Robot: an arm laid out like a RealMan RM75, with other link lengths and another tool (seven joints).
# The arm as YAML. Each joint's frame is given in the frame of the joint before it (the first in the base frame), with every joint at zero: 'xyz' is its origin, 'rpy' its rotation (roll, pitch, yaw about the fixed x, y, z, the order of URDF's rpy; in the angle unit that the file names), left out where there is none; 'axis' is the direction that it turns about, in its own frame. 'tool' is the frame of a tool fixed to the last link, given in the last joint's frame.
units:
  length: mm
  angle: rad
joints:
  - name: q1
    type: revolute
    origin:
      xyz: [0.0, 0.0, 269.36]
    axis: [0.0, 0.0, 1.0]
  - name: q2
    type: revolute
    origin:
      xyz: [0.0, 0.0, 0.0]
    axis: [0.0, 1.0, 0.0]
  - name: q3
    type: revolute
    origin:
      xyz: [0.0, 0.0, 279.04]
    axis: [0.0, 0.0, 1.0]
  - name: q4
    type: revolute
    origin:
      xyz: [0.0, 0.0, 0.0]
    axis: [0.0, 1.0, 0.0]
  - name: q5
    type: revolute
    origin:
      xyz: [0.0, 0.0, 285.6]
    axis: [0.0, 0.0, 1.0]
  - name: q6
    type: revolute
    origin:
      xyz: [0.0, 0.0, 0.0]
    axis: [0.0, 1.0, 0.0]
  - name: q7
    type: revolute
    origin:
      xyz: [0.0, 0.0, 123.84]
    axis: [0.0, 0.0, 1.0]
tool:
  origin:
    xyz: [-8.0, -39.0, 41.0]
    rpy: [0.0, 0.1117, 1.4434]
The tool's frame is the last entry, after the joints.
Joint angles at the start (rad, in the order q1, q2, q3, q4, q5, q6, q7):
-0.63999 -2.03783 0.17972 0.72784 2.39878 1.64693 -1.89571
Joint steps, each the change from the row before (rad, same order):
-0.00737 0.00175 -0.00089 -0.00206 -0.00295 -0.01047 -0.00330
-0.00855 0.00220 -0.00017 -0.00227 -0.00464 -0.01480 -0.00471
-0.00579 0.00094 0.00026 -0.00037 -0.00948 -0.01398 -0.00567
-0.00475 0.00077 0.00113 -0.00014 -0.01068 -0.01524 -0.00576
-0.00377 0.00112 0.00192 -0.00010 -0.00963 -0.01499 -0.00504
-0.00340 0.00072 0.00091 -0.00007 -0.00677 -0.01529 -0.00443
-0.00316 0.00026 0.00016 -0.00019 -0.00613 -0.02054 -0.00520
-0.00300 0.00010 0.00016 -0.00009 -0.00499 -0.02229 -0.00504
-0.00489 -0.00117 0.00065 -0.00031 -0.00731 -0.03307 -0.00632
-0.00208 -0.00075 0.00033 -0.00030 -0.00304 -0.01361 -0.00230
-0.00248 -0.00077 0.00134 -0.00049 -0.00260 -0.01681 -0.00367
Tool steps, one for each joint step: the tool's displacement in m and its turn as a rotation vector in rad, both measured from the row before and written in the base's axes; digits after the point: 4 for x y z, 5 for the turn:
0.0019 0.0041 0.0012 0.00858 0.00113 0.00090
0.0021 0.0052 0.0017 0.01195 0.00193 0.00250
0.0018 0.0044 0.0018 0.01466 -0.00185 0.00396
0.0015 0.0042 0.0019 0.01573 -0.00183 0.00509
0.0010 0.0038 0.0020 0.01471 -0.00035 0.00531
0.0005 0.0033 0.0017 0.01363 0.00106 0.00656
-0.0004 0.0035 0.0018 0.01676 0.00246 0.01090
-0.0008 0.0035 0.0019 0.01723 0.00389 0.01224
-0.0007 0.0051 0.0020 0.02461 0.00526 0.01679
-0.0002 0.0021 0.0006 0.00990 0.00192 0.00664
-0.0003 0.0024 0.0006 0.01066 0.00316 0.00882

